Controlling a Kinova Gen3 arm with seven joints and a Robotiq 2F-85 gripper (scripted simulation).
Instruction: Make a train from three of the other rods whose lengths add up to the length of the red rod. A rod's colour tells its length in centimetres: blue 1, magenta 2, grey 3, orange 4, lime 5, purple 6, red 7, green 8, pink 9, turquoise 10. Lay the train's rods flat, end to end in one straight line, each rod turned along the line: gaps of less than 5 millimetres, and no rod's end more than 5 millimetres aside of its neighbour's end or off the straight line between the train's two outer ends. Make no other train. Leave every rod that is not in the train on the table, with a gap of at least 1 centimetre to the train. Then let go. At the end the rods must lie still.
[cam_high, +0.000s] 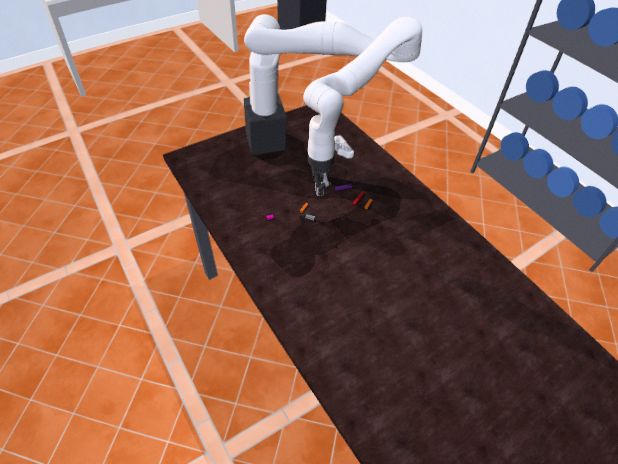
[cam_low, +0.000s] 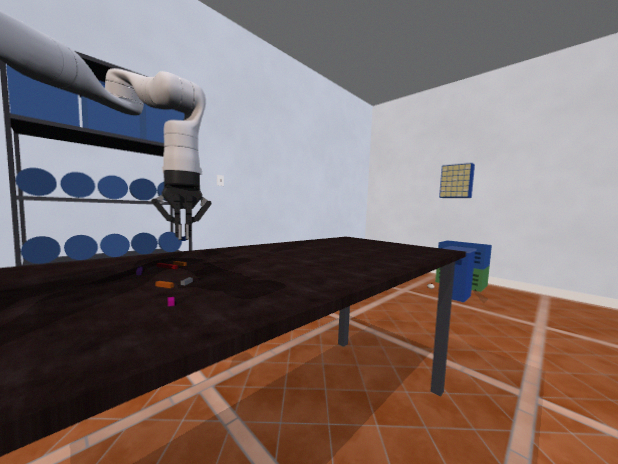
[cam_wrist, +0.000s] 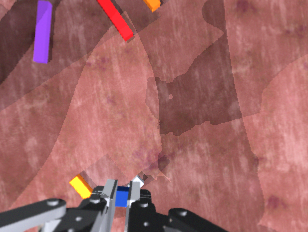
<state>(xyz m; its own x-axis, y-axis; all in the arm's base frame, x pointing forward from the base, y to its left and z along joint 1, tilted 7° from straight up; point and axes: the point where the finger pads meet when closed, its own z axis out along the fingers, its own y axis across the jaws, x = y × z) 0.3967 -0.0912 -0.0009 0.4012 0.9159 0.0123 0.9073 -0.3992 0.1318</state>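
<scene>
The grey rod lies 10 mm behind my hand, 30 mm to the right of it and 120 mm below it. Also, from my hand: purple rod: 40 mm behind, 150 mm to the left, 120 mm below; then blue rod: 20 mm below; then magenta rod: 90 mm behind, 130 mm to the right, 120 mm below.
</scene>
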